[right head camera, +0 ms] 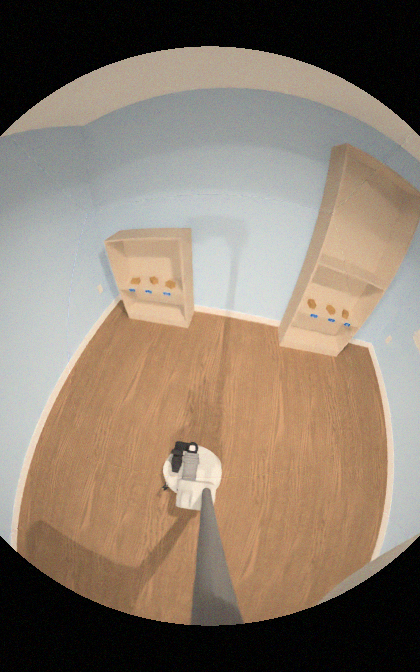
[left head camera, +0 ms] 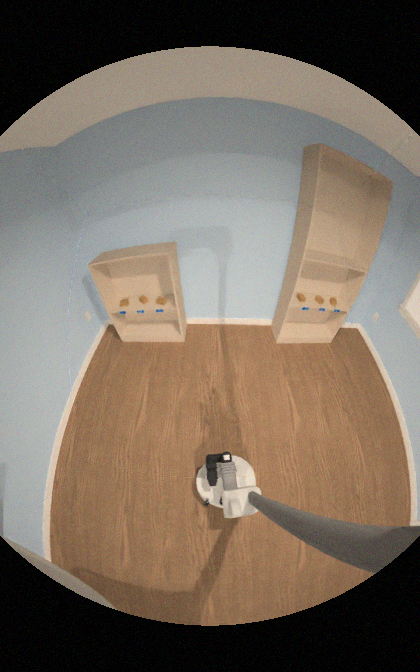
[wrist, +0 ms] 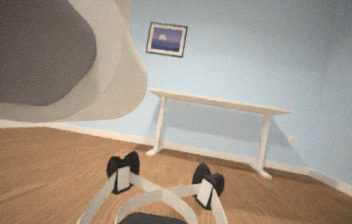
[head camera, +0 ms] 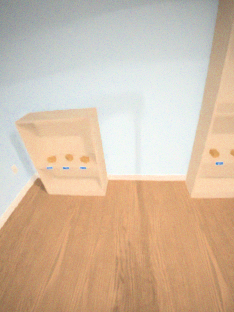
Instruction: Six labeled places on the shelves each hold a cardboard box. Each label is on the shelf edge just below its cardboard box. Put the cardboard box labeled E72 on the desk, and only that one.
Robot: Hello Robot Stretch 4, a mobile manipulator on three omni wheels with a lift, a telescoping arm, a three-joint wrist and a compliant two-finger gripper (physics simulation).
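Observation:
Three small brown cardboard boxes stand in a row on the low shelf unit (head camera: 102, 150) (left head camera: 180, 295) (right head camera: 188, 280), with blue labels on the edge below; its middle box (head camera: 69, 157) (left head camera: 143, 299) (right head camera: 154, 280) shows in all three head views. Three more boxes stand on the lower shelf of the tall shelf unit (head camera: 202, 120) (left head camera: 300, 225) (right head camera: 325, 225); one of them is the left box (head camera: 214, 153) (left head camera: 301, 297) (right head camera: 312, 303). The label text is too small to read. In the wrist view the desk (wrist: 220, 103) stands against the wall. My gripper (wrist: 166, 170) is open and empty, far from the boxes and the desk.
Brown wooden floor (head camera: 135, 250) (left head camera: 165, 410) (right head camera: 250, 400) lies between my base and both shelf units. A stretch of blue wall separates the units. A framed picture (wrist: 167, 40) hangs above the desk. A white-framed panel is cut off at the right edge of the left head view.

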